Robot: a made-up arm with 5 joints. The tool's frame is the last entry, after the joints. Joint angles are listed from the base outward. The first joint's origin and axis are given. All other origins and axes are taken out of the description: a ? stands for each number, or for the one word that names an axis. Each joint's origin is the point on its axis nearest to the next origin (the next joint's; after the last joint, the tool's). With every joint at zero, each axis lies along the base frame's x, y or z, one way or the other. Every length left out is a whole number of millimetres.
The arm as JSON. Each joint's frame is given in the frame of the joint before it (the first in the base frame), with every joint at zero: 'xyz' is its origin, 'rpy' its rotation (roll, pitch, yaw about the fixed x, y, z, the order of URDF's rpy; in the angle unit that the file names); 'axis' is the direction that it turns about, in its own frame. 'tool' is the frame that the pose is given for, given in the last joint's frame.
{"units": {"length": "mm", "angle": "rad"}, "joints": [
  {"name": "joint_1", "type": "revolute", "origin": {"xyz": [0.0, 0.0, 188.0], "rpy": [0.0, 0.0, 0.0]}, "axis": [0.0, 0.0, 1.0]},
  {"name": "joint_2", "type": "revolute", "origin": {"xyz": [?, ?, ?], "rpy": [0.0, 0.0, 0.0]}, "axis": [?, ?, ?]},
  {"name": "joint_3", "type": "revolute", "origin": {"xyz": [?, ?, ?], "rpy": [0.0, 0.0, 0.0]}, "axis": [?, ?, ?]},
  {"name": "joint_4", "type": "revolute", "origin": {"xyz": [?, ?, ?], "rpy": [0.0, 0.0, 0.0]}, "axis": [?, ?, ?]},
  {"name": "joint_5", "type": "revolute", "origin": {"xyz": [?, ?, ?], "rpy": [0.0, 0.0, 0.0]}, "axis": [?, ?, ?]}
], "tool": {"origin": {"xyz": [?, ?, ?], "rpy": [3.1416, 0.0, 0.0]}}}
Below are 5 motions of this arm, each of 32 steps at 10 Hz.
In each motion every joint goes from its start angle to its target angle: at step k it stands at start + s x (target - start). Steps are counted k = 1, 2, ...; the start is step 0. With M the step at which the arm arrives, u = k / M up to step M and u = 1 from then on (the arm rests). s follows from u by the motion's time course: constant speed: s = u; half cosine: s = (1 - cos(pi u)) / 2; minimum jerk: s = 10 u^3 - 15 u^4 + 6 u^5.
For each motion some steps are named. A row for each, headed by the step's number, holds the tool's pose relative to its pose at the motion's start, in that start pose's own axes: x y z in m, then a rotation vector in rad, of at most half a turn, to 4 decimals.
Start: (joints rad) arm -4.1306 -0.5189 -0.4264 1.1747 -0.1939
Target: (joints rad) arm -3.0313 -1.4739 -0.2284 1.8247 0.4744
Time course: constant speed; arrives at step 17
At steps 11, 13, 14, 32:
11: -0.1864 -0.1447 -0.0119 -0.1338 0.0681 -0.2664
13: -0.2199 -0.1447 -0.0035 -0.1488 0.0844 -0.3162
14: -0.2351 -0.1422 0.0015 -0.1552 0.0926 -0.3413
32: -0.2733 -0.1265 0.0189 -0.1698 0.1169 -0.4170

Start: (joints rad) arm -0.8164 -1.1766 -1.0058 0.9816 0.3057
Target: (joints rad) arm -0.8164 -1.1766 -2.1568 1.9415 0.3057
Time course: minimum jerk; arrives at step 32
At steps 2, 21, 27, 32:
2: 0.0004 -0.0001 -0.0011 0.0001 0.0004 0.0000
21: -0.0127 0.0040 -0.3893 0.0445 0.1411 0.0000
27: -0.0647 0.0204 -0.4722 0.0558 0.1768 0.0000
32: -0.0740 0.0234 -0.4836 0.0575 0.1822 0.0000

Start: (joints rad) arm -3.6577 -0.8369 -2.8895 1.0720 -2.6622
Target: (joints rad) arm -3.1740 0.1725 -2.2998 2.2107 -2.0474
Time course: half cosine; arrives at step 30
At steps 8, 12, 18, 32:
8: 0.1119 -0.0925 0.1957 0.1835 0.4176 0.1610
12: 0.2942 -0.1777 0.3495 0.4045 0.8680 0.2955
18: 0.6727 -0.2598 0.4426 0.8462 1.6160 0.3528
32: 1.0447 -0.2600 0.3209 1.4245 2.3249 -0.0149

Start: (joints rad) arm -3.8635 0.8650 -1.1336 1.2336 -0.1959
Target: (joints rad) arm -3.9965 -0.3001 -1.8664 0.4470 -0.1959
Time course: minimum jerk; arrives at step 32
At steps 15, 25, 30, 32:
15: -0.2711 -0.0087 -0.4588 -0.2084 1.1668 0.0580
25: -0.9430 -0.1310 -0.5572 -0.5271 2.4275 0.1556
30: -1.0435 -0.1592 -0.5161 -0.5858 2.6092 0.1699
32: -1.0465 -0.1601 -0.5146 -0.5877 2.6149 0.1703

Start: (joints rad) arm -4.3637 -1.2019 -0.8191 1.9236 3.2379
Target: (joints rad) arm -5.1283 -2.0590 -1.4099 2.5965 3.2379
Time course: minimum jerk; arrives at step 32
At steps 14, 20, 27, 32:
14: 0.2117 0.0189 -0.0666 0.0431 -0.3010 0.2858
20: 0.3918 0.1432 -0.0169 0.1537 -0.5645 0.5217
27: 0.4695 0.2729 0.0864 0.2755 -0.7464 0.6755
32: 0.4747 0.2893 0.1025 0.2926 -0.7678 0.6930

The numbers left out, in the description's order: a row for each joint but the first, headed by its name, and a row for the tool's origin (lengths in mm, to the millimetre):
joint_2: xyz 0.0 0.0 0.0, axis 0.0 1.0 0.0
joint_3: xyz 78.0 0.0 415.0, axis 0.0 1.0 0.0
joint_4: xyz 96.0 0.0 -425.0, axis 0.0 1.0 0.0
joint_5: xyz 92.0 0.0 -117.0, axis 0.0 0.0 -1.0
tool: xyz 0.0 0.0 0.0

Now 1 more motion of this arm.
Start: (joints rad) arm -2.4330 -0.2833 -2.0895 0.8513 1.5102
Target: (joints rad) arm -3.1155 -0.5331 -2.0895 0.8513 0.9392
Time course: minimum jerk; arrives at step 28
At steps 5, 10, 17, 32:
5: 0.0088 -0.0022 -0.0097 0.0085 0.0299 -0.0231
10: 0.0430 -0.0117 -0.0589 0.0389 0.1749 -0.1372
17: 0.0705 -0.0270 -0.1747 0.0434 0.5058 -0.4061
32: 0.0526 -0.0333 -0.2467 -0.0058 0.7346 -0.5972

